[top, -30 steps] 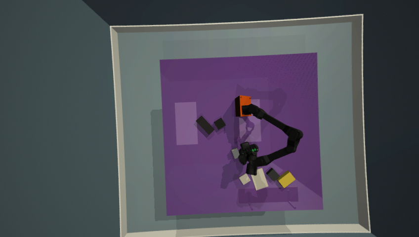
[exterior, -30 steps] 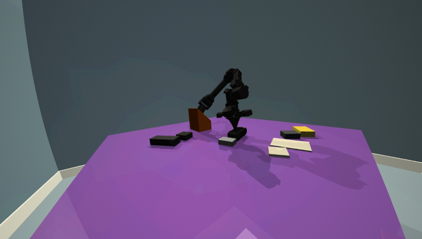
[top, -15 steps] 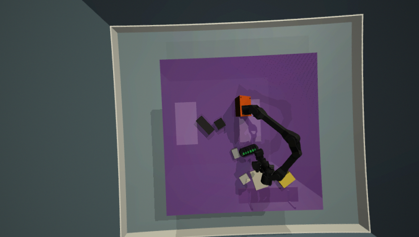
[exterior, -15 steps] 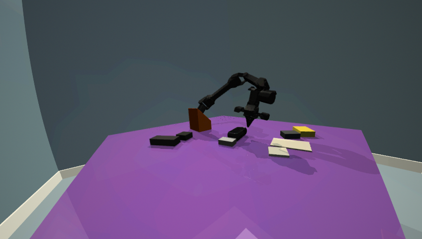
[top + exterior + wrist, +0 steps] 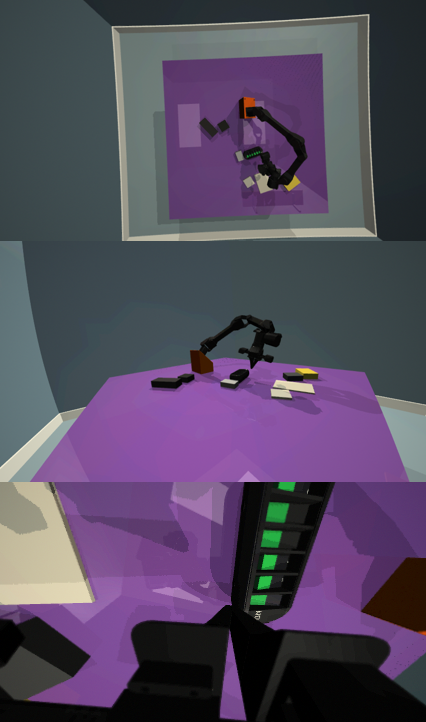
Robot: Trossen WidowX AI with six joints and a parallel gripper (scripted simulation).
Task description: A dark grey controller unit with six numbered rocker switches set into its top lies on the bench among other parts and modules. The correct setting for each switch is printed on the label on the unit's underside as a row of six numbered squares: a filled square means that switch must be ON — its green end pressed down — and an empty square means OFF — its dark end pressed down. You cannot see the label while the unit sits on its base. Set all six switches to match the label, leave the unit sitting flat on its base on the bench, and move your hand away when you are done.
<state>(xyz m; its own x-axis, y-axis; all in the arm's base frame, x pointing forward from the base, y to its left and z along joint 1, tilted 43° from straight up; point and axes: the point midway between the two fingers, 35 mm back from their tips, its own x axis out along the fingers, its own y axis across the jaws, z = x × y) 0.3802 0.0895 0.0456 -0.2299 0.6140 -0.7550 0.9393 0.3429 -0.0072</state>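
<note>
The light grey block is 20 mm behind my gripper tip, 170 mm to the right of it and 50 mm below it. From my gripper tip the other things lie so: dark block: 190 mm ahead, 120 mm to the left, 40 mm below; then yellow block: 230 mm ahead, 220 mm to the left, 40 mm below.
</note>
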